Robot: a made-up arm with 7 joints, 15 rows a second.
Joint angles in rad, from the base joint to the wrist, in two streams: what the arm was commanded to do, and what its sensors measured. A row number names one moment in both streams.
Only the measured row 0 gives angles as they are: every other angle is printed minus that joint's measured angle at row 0.
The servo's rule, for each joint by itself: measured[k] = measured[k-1] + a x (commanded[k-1-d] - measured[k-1]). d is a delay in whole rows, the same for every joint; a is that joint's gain. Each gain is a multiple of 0.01, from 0.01 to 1. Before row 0 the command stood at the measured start. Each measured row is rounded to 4 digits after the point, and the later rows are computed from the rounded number. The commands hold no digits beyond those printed.
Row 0, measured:
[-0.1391, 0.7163, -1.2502, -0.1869, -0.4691, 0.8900, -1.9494]
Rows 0 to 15, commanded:
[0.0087, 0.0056, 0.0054, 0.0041, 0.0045, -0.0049, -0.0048]
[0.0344, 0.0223, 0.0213, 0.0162, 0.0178, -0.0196, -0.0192]
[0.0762, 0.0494, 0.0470, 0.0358, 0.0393, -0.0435, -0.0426]
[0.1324, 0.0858, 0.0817, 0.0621, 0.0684, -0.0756, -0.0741]
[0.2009, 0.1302, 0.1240, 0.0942, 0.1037, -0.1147, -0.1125]
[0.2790, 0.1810, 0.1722, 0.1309, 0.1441, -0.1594, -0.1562]
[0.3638, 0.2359, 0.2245, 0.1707, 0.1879, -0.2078, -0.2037]
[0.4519, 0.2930, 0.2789, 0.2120, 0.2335, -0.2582, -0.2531]
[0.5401, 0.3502, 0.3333, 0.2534, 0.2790, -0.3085, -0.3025]
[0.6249, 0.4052, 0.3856, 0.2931, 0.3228, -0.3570, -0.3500]
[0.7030, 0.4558, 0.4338, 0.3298, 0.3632, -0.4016, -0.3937]
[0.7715, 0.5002, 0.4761, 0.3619, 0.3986, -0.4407, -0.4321]
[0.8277, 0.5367, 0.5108, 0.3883, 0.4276, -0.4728, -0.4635]
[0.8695, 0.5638, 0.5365, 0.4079, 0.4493, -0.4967, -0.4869]
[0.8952, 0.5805, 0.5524, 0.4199, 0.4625, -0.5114, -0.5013]
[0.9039, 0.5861, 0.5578, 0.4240, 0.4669, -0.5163, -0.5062]
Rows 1 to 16, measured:
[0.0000, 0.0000, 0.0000, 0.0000, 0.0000, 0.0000, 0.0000]
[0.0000, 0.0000, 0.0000, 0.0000, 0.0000, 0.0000, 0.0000]
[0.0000, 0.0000, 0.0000, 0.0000, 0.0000, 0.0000, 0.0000]
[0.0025, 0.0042, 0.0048, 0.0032, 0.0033, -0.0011, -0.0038]
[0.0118, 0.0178, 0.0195, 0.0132, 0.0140, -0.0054, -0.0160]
[0.0305, 0.0415, 0.0440, 0.0306, 0.0327, -0.0142, -0.0370]
[0.0601, 0.0747, 0.0776, 0.0549, 0.0591, -0.0283, -0.0663]
[0.1009, 0.1163, 0.1189, 0.0852, 0.0921, -0.0482, -0.1028]
[0.1525, 0.1648, 0.1663, 0.1204, 0.1306, -0.0738, -0.1450]
[0.2138, 0.2181, 0.2181, 0.1591, 0.1730, -0.1046, -0.1914]
[0.2828, 0.2743, 0.2722, 0.1998, 0.2178, -0.1399, -0.2401]
[0.3574, 0.3312, 0.3266, 0.2411, 0.2631, -0.1787, -0.2894]
[0.4350, 0.3867, 0.3791, 0.2811, 0.3073, -0.2197, -0.3373]
[0.5127, 0.4385, 0.4278, 0.3186, 0.3487, -0.2615, -0.3819]
[0.5878, 0.4848, 0.4708, 0.3519, 0.3856, -0.3027, -0.4216]
[0.6574, 0.5237, 0.5064, 0.3799, 0.4167, -0.3418, -0.4547]
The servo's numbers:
d 3
a 0.29 0.75 0.89 0.77 0.74 0.23 0.79

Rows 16 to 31, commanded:
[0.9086, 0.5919, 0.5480, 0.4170, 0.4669, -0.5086, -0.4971]
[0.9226, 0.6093, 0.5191, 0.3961, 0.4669, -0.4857, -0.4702]
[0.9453, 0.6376, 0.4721, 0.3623, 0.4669, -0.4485, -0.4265]
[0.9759, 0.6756, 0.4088, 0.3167, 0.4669, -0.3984, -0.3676]
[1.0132, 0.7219, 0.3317, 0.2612, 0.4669, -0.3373, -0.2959]
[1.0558, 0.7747, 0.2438, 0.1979, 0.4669, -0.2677, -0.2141]
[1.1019, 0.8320, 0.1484, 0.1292, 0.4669, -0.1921, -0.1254]
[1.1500, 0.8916, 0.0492, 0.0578, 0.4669, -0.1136, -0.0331]
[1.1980, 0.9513, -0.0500, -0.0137, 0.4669, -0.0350, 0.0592]
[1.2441, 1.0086, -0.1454, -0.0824, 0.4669, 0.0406, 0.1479]
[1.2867, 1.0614, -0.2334, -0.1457, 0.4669, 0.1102, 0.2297]
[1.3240, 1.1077, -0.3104, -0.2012, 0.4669, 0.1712, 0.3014]
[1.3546, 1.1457, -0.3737, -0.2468, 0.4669, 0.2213, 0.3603]
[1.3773, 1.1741, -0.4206, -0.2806, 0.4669, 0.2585, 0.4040]
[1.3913, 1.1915, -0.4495, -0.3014, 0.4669, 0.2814, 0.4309]
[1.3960, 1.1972, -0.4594, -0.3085, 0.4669, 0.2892, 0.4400]
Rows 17 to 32, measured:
[0.7189, 0.5538, 0.5332, 0.4015, 0.4408, -0.3774, -0.4801]
[0.7700, 0.5738, 0.5503, 0.4157, 0.4569, -0.4082, -0.4968]
[0.8088, 0.5830, 0.5570, 0.4221, 0.4643, -0.4331, -0.5042]
[0.8377, 0.5897, 0.5490, 0.4182, 0.4662, -0.4505, -0.4986]
[0.8623, 0.6044, 0.5224, 0.4012, 0.4667, -0.4586, -0.4762]
[0.8864, 0.6293, 0.4776, 0.3712, 0.4668, -0.4563, -0.4369]
[0.9124, 0.6640, 0.4164, 0.3292, 0.4669, -0.4430, -0.3822]
[0.9416, 0.7074, 0.3410, 0.2768, 0.4669, -0.4187, -0.3140]
[0.9747, 0.7579, 0.2545, 0.2160, 0.4669, -0.3840, -0.2351]
[1.0116, 0.8135, 0.1601, 0.1492, 0.4669, -0.3399, -0.1484]
[1.0517, 0.8721, 0.0614, 0.0788, 0.4669, -0.2879, -0.0573]
[1.0941, 0.9315, -0.0377, 0.0076, 0.4669, -0.2297, 0.0347]
[1.1376, 0.9893, -0.1336, -0.0617, 0.4669, -0.1675, 0.1241]
[1.1808, 1.0434, -0.2224, -0.1264, 0.4669, -0.1036, 0.2075]
[1.2223, 1.0916, -0.3007, -0.1840, 0.4669, -0.0404, 0.2817]
[1.2607, 1.1322, -0.3657, -0.2324, 0.4669, 0.0198, 0.3438]

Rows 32 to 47, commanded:
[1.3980, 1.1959, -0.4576, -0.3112, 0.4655, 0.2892, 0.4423]
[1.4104, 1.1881, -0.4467, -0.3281, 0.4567, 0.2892, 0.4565]
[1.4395, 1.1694, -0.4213, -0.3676, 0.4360, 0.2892, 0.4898]
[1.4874, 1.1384, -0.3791, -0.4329, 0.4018, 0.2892, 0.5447]
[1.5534, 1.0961, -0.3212, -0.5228, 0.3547, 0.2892, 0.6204]
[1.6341, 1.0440, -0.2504, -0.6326, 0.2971, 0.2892, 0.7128]
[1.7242, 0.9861, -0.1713, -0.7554, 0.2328, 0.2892, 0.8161]
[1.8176, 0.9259, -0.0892, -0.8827, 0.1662, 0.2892, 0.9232]
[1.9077, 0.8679, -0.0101, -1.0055, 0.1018, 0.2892, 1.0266]
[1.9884, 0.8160, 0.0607, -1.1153, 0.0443, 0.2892, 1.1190]
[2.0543, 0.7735, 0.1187, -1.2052, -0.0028, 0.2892, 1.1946]
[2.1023, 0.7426, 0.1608, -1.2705, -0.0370, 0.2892, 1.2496]
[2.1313, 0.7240, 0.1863, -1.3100, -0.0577, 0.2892, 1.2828]
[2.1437, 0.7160, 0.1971, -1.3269, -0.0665, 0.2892, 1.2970]
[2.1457, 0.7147, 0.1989, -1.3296, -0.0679, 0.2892, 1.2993]
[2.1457, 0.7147, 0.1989, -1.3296, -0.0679, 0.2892, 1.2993]
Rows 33 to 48, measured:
[1.2945, 1.1636, -0.4146, -0.2695, 0.4669, 0.0747, 0.3914]
[1.3226, 1.1845, -0.4457, -0.2941, 0.4669, 0.1222, 0.4226]
[1.3439, 1.1940, -0.4579, -0.3052, 0.4669, 0.1606, 0.4363]
[1.3596, 1.1954, -0.4576, -0.3098, 0.4659, 0.1902, 0.4410]
[1.3743, 1.1899, -0.4479, -0.3239, 0.4591, 0.2130, 0.4532]
[1.3932, 1.1745, -0.4242, -0.3575, 0.4420, 0.2305, 0.4821]
[1.4205, 1.1474, -0.3841, -0.4156, 0.4123, 0.2440, 0.5316]
[1.4590, 1.1089, -0.3281, -0.4981, 0.3697, 0.2544, 0.6018]
[1.5098, 1.0602, -0.2589, -0.6017, 0.3160, 0.2624, 0.6895]
[1.5720, 1.0046, -0.1809, -0.7200, 0.2544, 0.2686, 0.7895]
[1.6432, 0.9456, -0.0993, -0.8453, 0.1891, 0.2733, 0.8951]
[1.7199, 0.8873, -0.0199, -0.9687, 0.1245, 0.2770, 0.9990]
[1.7978, 0.8338, 0.0518, -1.0816, 0.0652, 0.2798, 1.0938]
[1.8722, 0.7886, 0.1113, -1.1768, 0.0149, 0.2820, 1.1734]
[1.9389, 0.7541, 0.1554, -1.2489, -0.0235, 0.2837, 1.2336]
[1.9947, 0.7315, 0.1829, -1.2959, -0.0488, 0.2850, 1.2725]

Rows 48 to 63, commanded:
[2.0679, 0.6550, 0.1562, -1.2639, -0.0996, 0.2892, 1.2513]
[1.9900, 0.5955, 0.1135, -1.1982, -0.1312, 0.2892, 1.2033]
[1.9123, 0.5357, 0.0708, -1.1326, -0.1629, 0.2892, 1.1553]
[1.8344, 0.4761, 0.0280, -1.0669, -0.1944, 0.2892, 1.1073]
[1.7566, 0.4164, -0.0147, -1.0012, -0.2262, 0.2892, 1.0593]
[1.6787, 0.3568, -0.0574, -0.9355, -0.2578, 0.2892, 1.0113]
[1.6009, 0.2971, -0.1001, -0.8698, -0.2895, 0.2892, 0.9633]
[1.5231, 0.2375, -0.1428, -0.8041, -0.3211, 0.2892, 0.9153]
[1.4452, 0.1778, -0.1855, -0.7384, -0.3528, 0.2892, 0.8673]
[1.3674, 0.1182, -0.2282, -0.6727, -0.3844, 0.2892, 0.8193]
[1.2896, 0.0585, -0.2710, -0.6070, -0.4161, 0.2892, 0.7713]
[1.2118, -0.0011, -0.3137, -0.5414, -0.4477, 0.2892, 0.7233]
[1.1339, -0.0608, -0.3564, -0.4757, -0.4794, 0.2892, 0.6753]
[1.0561, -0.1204, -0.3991, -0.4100, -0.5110, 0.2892, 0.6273]
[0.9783, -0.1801, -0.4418, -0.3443, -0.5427, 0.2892, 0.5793]
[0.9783, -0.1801, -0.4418, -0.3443, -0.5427, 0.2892, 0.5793]
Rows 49 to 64, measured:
[2.0379, 0.7199, 0.1955, -1.3198, -0.0619, 0.2860, 1.2919]
[2.0692, 0.7160, 0.1985, -1.3273, -0.0663, 0.2867, 1.2977]
[2.0914, 0.7150, 0.1989, -1.3291, -0.0675, 0.2873, 1.2990]
[2.0846, 0.6700, 0.1609, -1.2789, -0.0913, 0.2877, 1.2613]
[2.0572, 0.6141, 0.1187, -1.2168, -0.1208, 0.2880, 1.2155]
[2.0152, 0.5553, 0.0761, -1.1520, -0.1520, 0.2883, 1.1679]
[1.9628, 0.4959, 0.0333, -1.0865, -0.1834, 0.2885, 1.1200]
[1.9030, 0.4363, -0.0094, -1.0208, -0.2151, 0.2887, 1.0720]
[1.8380, 0.3767, -0.0521, -0.9551, -0.2467, 0.2888, 1.0240]
[1.7692, 0.3170, -0.0948, -0.8894, -0.2784, 0.2889, 0.9760]
[1.6978, 0.2574, -0.1375, -0.8237, -0.3100, 0.2890, 0.9280]
[1.6245, 0.1977, -0.1802, -0.7580, -0.3417, 0.2890, 0.8800]
[1.5499, 0.1381, -0.2229, -0.6923, -0.3733, 0.2890, 0.8320]
[1.4744, 0.0784, -0.2657, -0.6266, -0.4050, 0.2890, 0.7840]
[1.3982, 0.0188, -0.3084, -0.5610, -0.4366, 0.2890, 0.7360]
[1.3216, -0.0409, -0.3511, -0.4953, -0.4683, 0.2890, 0.6880]

